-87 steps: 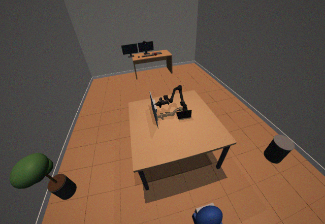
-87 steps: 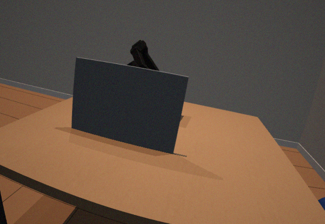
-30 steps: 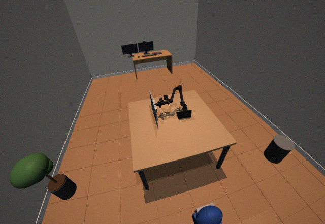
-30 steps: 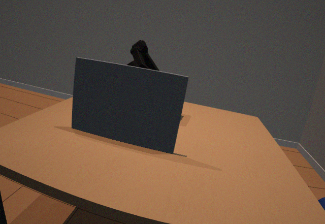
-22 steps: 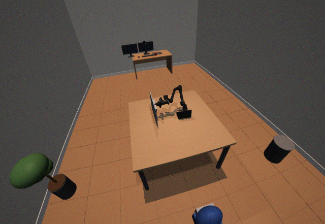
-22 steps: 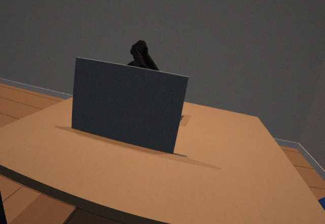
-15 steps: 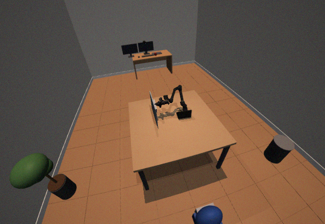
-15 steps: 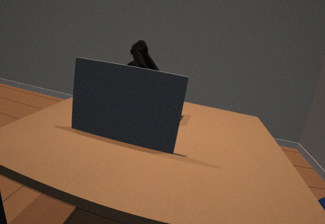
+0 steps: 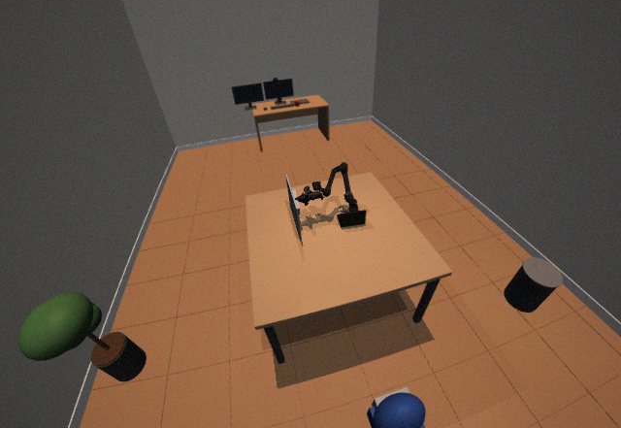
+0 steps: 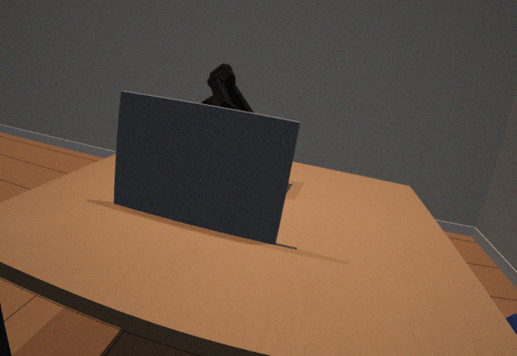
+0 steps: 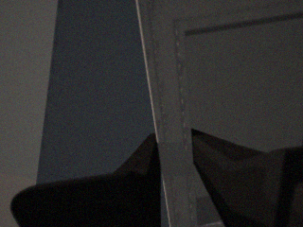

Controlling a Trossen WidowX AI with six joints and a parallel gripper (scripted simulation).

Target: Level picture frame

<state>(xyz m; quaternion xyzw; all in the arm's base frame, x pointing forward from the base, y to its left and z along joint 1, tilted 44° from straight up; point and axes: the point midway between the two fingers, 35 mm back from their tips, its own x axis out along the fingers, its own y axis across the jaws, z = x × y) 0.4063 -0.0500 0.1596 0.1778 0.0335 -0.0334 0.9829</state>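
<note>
Now: gripper tip 5 cm above the picture frame and 2 cm to the left of it. Round my gripper tip: blue-grey wall panel: 7 cm below, 1 cm to the right, 1 cm ahead.
</note>
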